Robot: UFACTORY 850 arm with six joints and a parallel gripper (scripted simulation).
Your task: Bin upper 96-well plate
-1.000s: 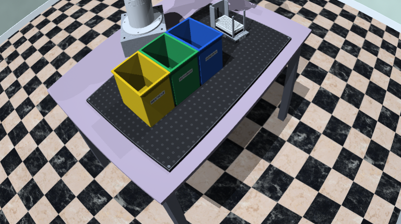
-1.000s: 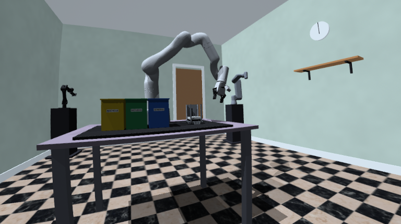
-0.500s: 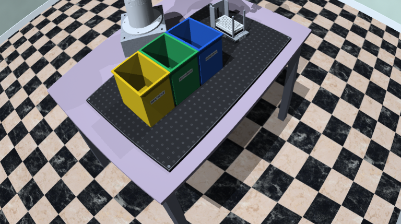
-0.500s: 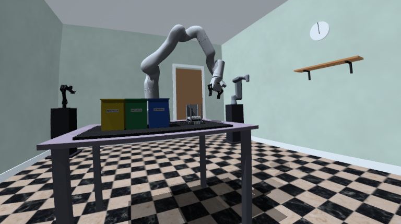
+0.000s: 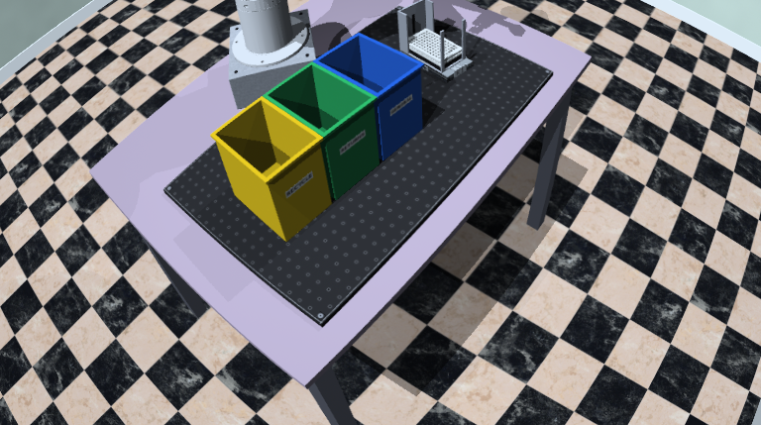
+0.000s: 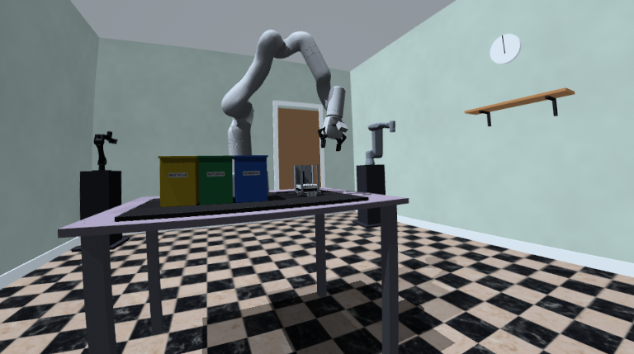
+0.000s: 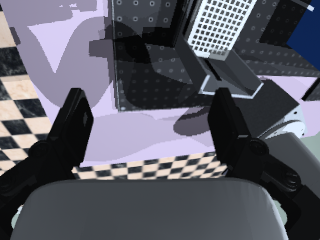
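The white 96-well plate lies 2 cm ahead of my hand, 14 cm to the right of it and 19 cm below it. The rest, counted from my hand: blue bin: 9 cm ahead, 40 cm to the right, 14 cm below; then green bin: 9 cm ahead, 53 cm to the right, 14 cm below; then dark plate: 2 cm ahead, 14 cm to the right, 20 cm below.
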